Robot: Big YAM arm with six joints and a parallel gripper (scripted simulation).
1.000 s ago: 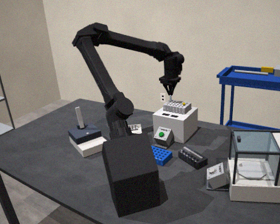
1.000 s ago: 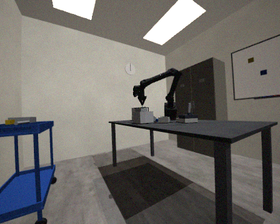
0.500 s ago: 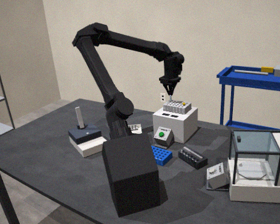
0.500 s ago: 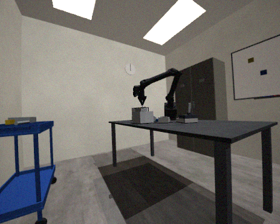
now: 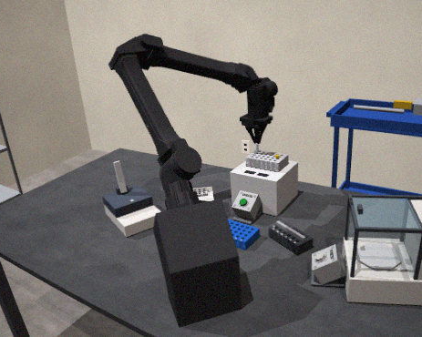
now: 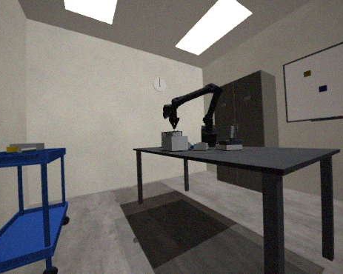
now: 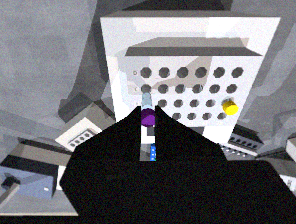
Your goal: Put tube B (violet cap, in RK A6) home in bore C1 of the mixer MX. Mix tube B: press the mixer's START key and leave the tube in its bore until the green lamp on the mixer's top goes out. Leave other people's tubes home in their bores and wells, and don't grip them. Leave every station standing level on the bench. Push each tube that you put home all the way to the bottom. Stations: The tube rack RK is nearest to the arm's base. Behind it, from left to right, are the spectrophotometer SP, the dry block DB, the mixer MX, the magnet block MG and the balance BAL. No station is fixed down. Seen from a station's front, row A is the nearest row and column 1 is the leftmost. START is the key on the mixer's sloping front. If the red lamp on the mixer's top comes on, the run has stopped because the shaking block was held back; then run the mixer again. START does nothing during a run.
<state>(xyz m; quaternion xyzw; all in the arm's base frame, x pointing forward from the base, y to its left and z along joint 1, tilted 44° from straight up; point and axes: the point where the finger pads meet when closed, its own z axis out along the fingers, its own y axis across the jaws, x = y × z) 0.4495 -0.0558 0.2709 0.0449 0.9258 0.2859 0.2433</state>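
Now: the tube B 20 mm below my hand. From my hand the other things lie so: blue rack RK (280 mm behind, 200 mm below, 90 mm to the right); dry block DB (220 mm behind, 180 mm below, 110 mm to the left); dark magnet block MG (250 mm to the right, 220 mm behind, 200 mm below).
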